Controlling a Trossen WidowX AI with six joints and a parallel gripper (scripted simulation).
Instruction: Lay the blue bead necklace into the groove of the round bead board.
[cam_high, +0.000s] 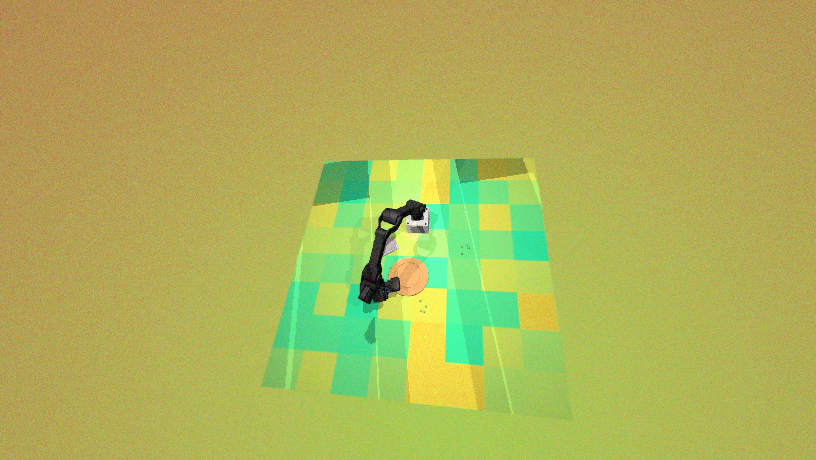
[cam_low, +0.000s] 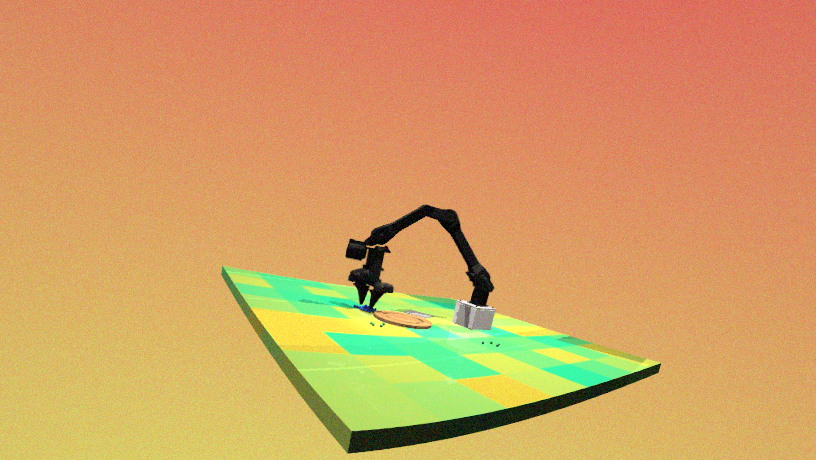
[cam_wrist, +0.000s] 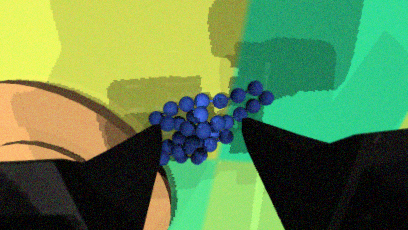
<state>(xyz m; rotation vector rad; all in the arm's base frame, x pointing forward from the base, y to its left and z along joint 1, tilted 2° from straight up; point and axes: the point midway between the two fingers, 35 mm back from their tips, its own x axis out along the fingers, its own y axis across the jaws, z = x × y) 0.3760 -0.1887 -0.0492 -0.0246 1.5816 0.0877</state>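
Now: gripper tip 7 cm past the round bead board, 12 cm to the right of it and 1 cm above it. Round my gripper tip: flat grey piece (25 cm behind, 2 cm to the left, 1 cm below).
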